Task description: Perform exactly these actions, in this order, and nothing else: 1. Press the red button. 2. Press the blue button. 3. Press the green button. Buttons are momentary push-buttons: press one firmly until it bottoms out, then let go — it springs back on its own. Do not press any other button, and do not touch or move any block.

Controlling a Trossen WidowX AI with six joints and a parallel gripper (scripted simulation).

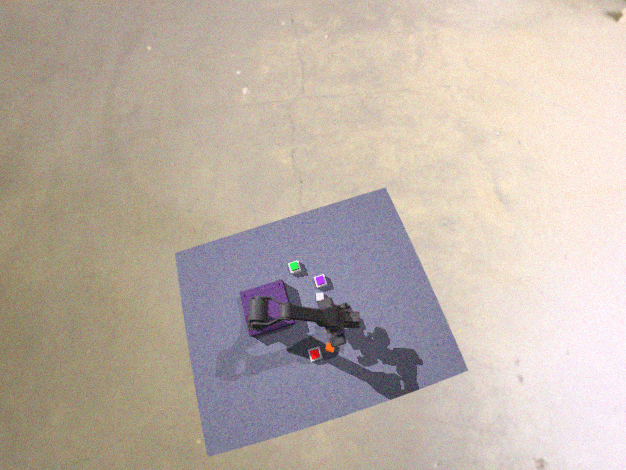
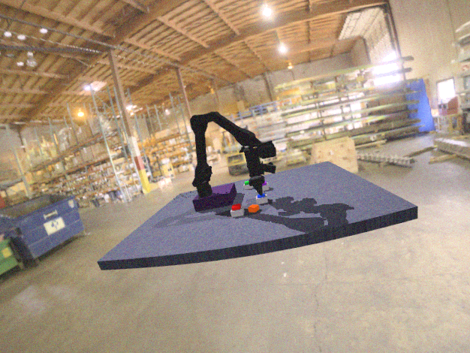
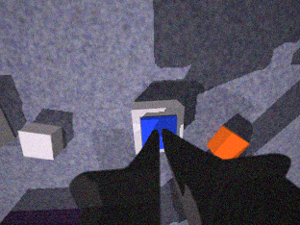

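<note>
Right now my gripper tip is right at the blue button. From my gripper tip the other things lie so: small white block: 13 cm to the left, 2 cm below; then orange block: 5 cm behind, 8 cm to the right, 2 cm below; then red button: 12 cm behind, 8 cm to the right.
</note>
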